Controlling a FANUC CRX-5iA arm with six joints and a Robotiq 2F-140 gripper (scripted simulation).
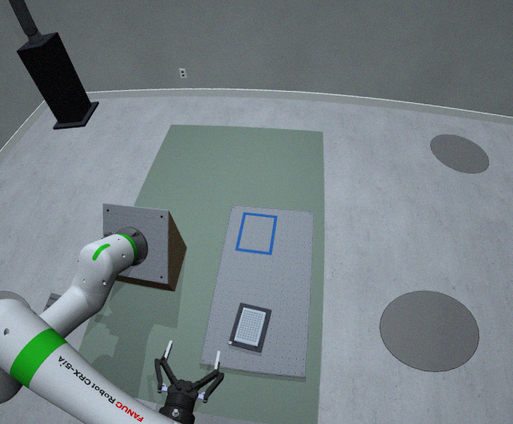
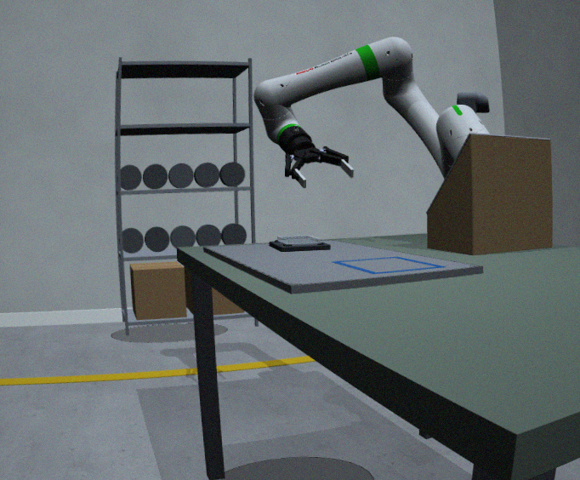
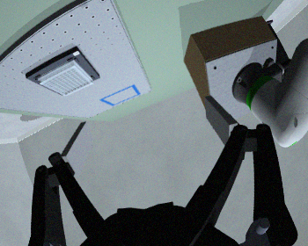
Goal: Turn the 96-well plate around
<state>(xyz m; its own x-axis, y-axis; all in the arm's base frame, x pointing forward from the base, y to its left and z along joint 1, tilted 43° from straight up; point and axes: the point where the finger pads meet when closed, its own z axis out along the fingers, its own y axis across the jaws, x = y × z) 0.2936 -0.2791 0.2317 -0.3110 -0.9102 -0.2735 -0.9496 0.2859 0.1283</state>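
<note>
My gripper is now 16 cm short of the white 96-well plate, 16 cm above it and 12 cm to the right of it. Also, from my hand: dark plate nest N1: 17 cm below, 16 cm ahead, 12 cm to the left; then white mark: 17 cm below, 9 cm ahead, 6 cm to the left.
</note>
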